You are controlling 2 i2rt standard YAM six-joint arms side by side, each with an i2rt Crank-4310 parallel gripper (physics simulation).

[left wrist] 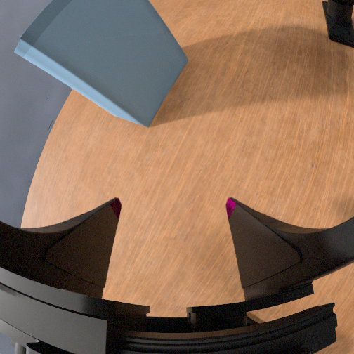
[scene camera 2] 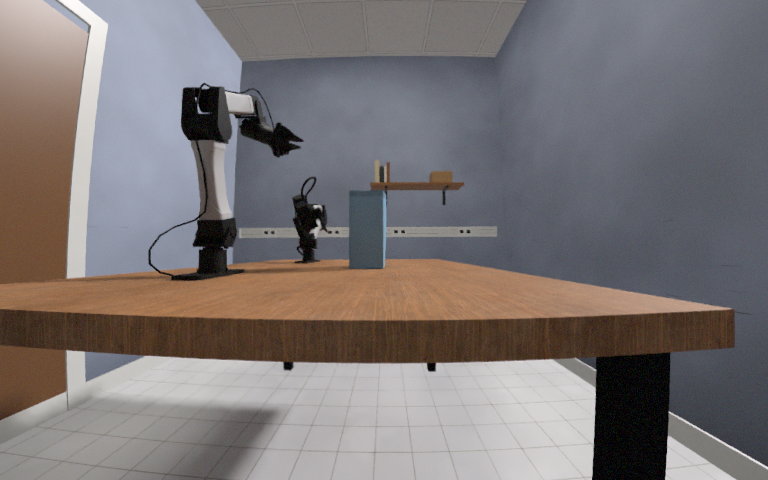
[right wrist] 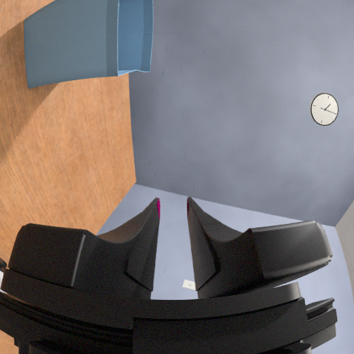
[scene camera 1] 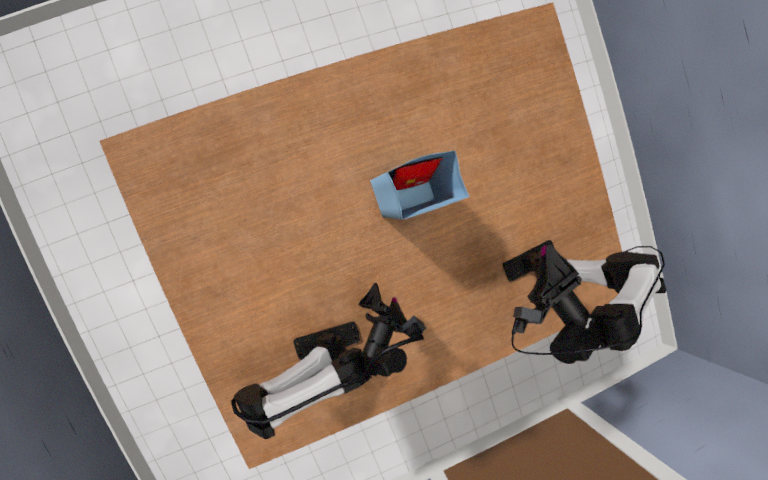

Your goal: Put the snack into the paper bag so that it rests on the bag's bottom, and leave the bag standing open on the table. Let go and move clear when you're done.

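The light-blue paper bag (scene camera 1: 387,198) (scene camera 2: 367,229) (left wrist: 110,55) (right wrist: 72,45) stands upright on the table with its mouth open. The red snack (scene camera 1: 416,174) is inside, upright along the bag's upper long wall in scene camera 1. Its lower edge is close to the bag's visible bottom; whether it touches is hard to tell. My left gripper (scene camera 1: 384,293) (left wrist: 173,200) is open and empty, below the bag in scene camera 1 and apart from it. My right gripper (scene camera 1: 547,246) (scene camera 2: 301,143) (right wrist: 173,200) is open and empty, raised above the table, well to the right of the bag in scene camera 1.
The wooden table (scene camera 1: 254,198) (scene camera 2: 481,300) carries both arm bases: the left arm's base plate (scene camera 1: 326,338) and the right arm's base plate (scene camera 1: 518,266). A wall shelf (scene camera 2: 416,185) with books and a box hangs behind the table. A clock (right wrist: 324,109) is on the wall.
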